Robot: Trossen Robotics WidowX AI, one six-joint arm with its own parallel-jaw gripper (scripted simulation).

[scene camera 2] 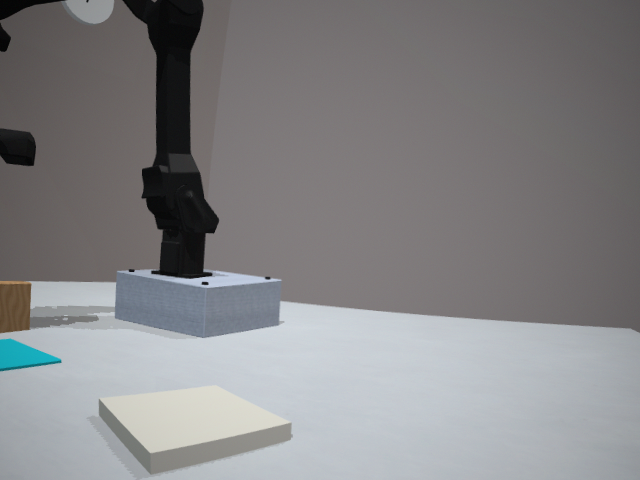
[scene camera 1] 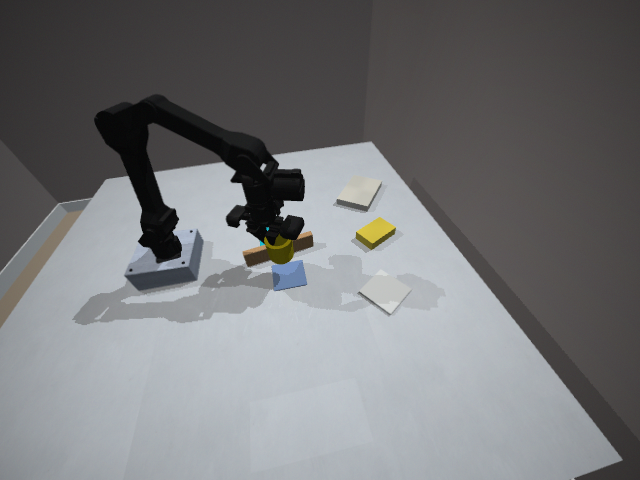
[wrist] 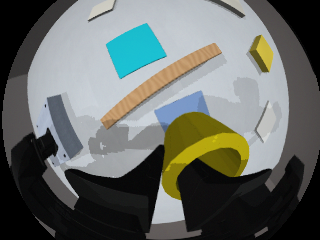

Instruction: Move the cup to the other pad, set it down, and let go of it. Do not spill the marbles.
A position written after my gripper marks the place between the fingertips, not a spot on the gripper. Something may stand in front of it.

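Observation:
Visible: a yellow cup (wrist: 192,134), a yellow block (scene camera 1: 379,230), a cream block (scene camera 1: 359,193) and a cyan pad (wrist: 134,49). A blue pad (scene camera 1: 292,274) is visible, also at (wrist: 192,103). In scene camera 2 the yellow cup is out of frame, and in scene camera 2 the yellow block is out of frame too. My gripper (scene camera 1: 270,245) appears in the wrist view as well (wrist: 169,149).

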